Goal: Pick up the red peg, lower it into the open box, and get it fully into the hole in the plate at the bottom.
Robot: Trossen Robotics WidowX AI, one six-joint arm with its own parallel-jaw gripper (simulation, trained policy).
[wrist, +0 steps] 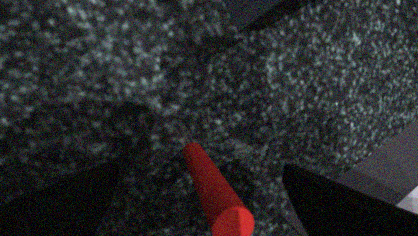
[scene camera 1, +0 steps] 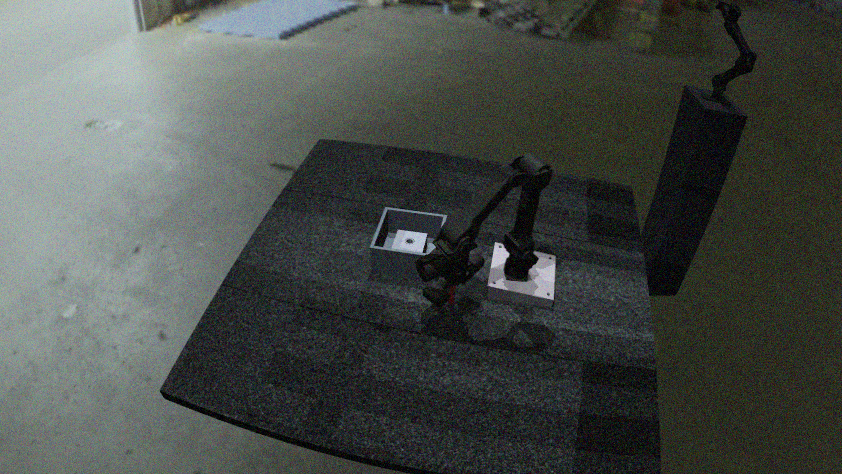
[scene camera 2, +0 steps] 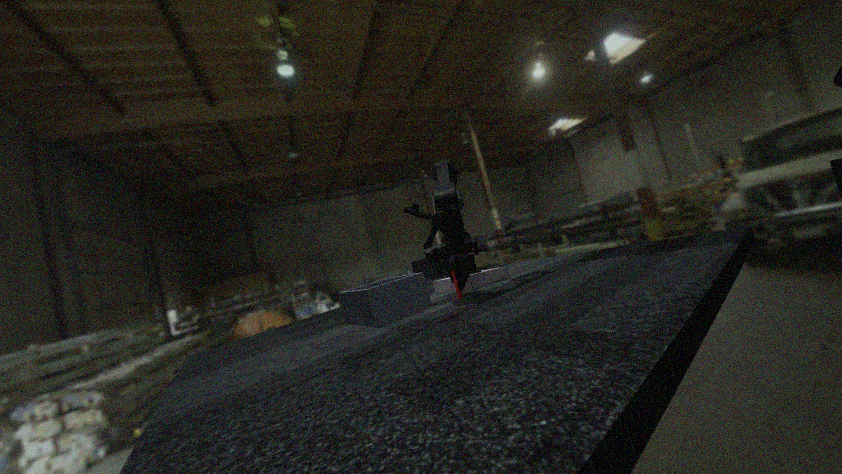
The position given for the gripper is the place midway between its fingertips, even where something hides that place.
Note:
In view: the gripper (scene camera 2: 457, 286).
The gripper also shows in the wrist view (wrist: 203, 170) and in scene camera 1 (scene camera 1: 451, 293).

